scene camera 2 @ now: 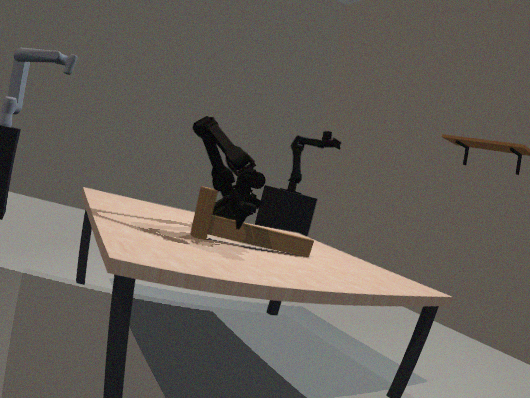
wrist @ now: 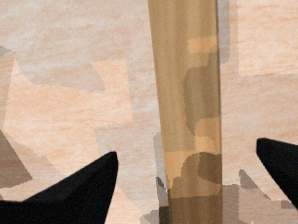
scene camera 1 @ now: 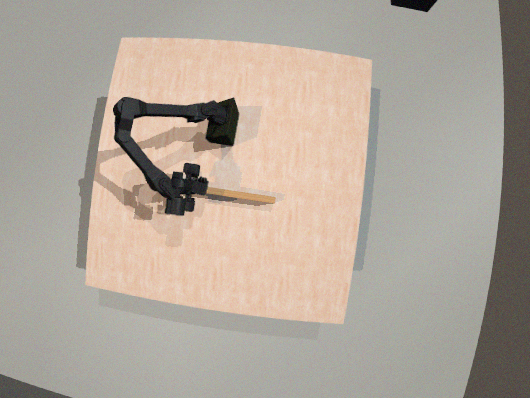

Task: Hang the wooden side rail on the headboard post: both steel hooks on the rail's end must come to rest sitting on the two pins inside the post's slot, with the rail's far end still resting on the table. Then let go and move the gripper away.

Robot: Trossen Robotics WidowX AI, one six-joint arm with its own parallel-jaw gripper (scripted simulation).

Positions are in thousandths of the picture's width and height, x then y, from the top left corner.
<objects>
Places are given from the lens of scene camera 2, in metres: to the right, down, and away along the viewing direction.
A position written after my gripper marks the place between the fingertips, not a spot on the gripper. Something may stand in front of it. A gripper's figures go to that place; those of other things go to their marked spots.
my gripper (scene camera 2: 441, 569): -0.11, 0.10, 1.77
wooden side rail (scene camera 2: 418, 572): -0.15, 0.10, 1.74
</objects>
